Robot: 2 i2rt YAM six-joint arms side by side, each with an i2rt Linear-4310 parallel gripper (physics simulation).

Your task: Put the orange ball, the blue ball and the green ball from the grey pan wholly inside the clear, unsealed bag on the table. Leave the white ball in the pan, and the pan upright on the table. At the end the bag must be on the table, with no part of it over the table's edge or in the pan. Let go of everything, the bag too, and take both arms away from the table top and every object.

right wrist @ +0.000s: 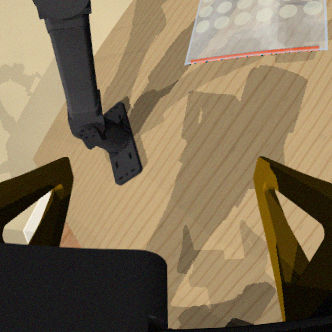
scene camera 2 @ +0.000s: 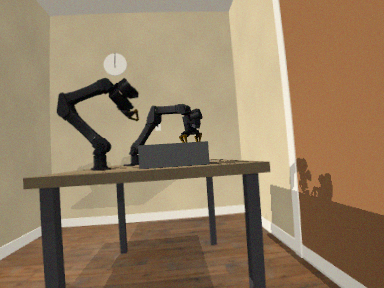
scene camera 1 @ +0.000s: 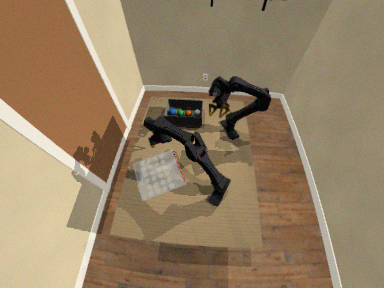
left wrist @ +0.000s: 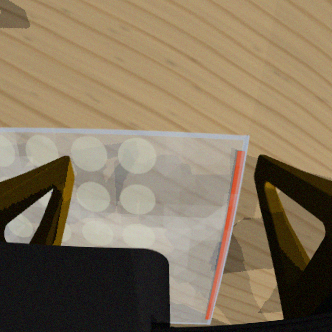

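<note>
The blue ball (scene camera 1: 173, 111), green ball (scene camera 1: 181, 112), orange ball (scene camera 1: 188, 112) and white ball (scene camera 1: 197, 112) lie in a row in the upright grey pan (scene camera 1: 185, 104) (scene camera 2: 173, 155). The clear bag (scene camera 1: 159, 175) (left wrist: 185, 200) (right wrist: 260, 32) lies flat on the table, with pale round spots and a red strip along one edge. My left gripper (scene camera 1: 153, 145) (scene camera 2: 191, 139) (left wrist: 163, 165) is open above the bag's red-strip end; in its wrist view the strip shows between the fingers. My right gripper (scene camera 1: 217, 114) (scene camera 2: 135, 119) (right wrist: 162, 166) is open, raised above the table to the right of the pan in scene camera 1.
The wooden table (scene camera 1: 230, 220) (scene camera 2: 75, 178) carries both arm bases. The left arm's base (right wrist: 125, 165) shows in the right wrist view. In scene camera 1 the left arm reaches across between the pan and the bag. Walls stand beyond the table.
</note>
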